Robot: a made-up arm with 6 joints. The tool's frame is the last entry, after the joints.
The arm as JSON. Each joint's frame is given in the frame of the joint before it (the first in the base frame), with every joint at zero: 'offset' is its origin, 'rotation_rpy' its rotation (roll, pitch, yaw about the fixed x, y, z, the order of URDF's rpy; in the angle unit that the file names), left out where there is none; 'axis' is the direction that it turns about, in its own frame. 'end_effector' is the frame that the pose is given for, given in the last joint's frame.
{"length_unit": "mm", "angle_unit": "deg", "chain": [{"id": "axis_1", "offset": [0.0, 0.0, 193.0], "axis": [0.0, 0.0, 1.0]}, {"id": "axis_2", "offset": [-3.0, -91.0, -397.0], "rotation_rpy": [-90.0, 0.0, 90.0], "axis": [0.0, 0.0, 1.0]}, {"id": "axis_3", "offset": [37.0, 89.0, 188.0], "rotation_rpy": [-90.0, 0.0, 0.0], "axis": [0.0, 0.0, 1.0]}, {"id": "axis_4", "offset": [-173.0, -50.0, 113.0], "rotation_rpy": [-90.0, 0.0, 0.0], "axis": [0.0, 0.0, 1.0]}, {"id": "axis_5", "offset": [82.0, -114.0, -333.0], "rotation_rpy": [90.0, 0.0, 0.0], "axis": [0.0, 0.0, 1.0]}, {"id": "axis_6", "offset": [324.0, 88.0, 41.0], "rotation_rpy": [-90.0, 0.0, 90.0], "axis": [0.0, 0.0, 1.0]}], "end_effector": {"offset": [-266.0, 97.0, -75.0], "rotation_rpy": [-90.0, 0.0, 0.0]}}
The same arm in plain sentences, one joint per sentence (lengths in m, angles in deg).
The arm has six revolute joints in a row. What follows holds with every joint at zero, and every direction is one of the base frame's.
The first joint lies 0.193 m along +z from the base frame's origin and rotates about +z.
The second joint lies 0.003 m along -x and 0.091 m along -y and 0.397 m along -z from the first joint and rotates about -x.
The third joint lies 0.188 m along -x and 0.037 m along +y and 0.089 m along -z from the second joint and rotates about -z.
The fourth joint lies 0.05 m along -x and 0.173 m along -y and 0.113 m along -z from the third joint and rotates about +x.
The fifth joint lies 0.333 m along -x and 0.082 m along +y and 0.114 m along -z from the fourth joint and rotates about -z.
The sixth joint lies 0.088 m along +x and 0.324 m along +y and 0.041 m along -z from the fifth joint and rotates about -y.
The tool frame, which is the frame that the pose is given for, lies 0.266 m along -x and 0.075 m along +y and 0.097 m along +z from the sixth joint; its axes are parallel to the base frame's.

